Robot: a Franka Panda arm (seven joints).
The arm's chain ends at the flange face. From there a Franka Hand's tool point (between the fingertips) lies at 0.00 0.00 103.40 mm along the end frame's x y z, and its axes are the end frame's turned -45 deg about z.
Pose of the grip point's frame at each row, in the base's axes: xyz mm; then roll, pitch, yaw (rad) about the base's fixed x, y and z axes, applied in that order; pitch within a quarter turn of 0, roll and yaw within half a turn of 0:
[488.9 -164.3 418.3 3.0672 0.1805 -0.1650]
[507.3 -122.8 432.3 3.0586 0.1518 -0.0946]
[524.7 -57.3 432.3 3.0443 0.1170 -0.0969]
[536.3 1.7 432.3 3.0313 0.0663 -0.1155]
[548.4 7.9 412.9 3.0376 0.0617 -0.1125]
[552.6 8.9 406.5 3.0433 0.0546 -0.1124]
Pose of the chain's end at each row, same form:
[508.4 -159.8 519.7 2.9615 0.0753 -0.9505]
[523.6 -115.7 534.2 2.9758 0.0490 -0.8778]
[537.6 -48.5 534.5 2.9902 0.0143 -0.8777]
[544.4 12.2 534.8 3.0167 -0.0308 -0.8953]
[555.9 17.9 515.5 3.0244 -0.0297 -0.8929]
[559.3 18.4 509.2 3.0335 -0.0307 -0.8935]

